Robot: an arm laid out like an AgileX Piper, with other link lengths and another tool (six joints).
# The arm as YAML. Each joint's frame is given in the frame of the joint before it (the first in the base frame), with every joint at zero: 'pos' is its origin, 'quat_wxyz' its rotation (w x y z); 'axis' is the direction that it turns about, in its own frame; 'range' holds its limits. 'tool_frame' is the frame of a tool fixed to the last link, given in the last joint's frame.
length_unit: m
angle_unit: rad
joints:
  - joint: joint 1
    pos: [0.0, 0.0, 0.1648]
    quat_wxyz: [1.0, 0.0, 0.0, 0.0]
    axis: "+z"
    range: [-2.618, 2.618]
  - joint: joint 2
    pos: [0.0, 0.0, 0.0]
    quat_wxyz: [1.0, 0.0, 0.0, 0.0]
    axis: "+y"
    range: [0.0, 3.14]
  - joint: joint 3
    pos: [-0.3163, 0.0, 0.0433]
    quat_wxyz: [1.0, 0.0, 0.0, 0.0]
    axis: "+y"
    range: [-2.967, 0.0]
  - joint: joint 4
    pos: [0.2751, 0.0, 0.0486]
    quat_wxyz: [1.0, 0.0, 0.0, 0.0]
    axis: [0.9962, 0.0, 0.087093]
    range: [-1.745, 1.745]
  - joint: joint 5
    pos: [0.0, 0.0, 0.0]
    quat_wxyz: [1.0, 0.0, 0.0, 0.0]
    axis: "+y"
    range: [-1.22, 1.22]
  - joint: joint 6
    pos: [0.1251, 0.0, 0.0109]
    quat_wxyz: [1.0, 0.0, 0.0, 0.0]
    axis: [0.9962, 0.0, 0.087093]
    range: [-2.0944, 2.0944]
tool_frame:
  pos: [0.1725, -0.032, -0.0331]
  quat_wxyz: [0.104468, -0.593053, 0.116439, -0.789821]
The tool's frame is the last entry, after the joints.
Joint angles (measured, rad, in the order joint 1, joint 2, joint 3, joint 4, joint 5, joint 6), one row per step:
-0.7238 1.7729 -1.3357 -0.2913 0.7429 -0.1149
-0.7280 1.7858 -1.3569 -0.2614 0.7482 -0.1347
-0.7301 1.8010 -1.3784 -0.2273 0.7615 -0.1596
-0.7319 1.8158 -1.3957 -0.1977 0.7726 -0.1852
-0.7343 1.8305 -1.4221 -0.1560 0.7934 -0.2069
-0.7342 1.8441 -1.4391 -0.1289 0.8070 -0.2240
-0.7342 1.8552 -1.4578 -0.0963 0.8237 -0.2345
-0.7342 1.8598 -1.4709 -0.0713 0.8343 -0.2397
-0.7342 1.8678 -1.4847 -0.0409 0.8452 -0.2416
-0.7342 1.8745 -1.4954 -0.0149 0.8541 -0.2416
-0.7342 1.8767 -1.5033 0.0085 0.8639 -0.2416
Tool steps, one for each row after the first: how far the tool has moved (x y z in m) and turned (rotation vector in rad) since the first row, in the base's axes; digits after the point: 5 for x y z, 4 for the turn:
0.00560 -0.00044 -0.00102 0.0140 -0.0118 0.0014
0.01082 0.00148 -0.00395 0.0357 -0.0168 0.0065
0.01528 0.00331 -0.00758 0.0554 -0.0180 0.0151
0.02133 0.00705 -0.00964 0.0842 -0.0288 0.0151
0.02592 0.01012 -0.01286 0.1053 -0.0318 0.0199
0.03120 0.01474 -0.01492 0.1310 -0.0423 0.0176
0.03568 0.01829 -0.01475 0.1483 -0.0552 0.0144
0.04108 0.02311 -0.01627 0.1722 -0.0709 0.0071
0.04563 0.02756 -0.01773 0.1936 -0.0847 -0.0003
0.04914 0.03221 -0.01779 0.2127 -0.0973 -0.0067

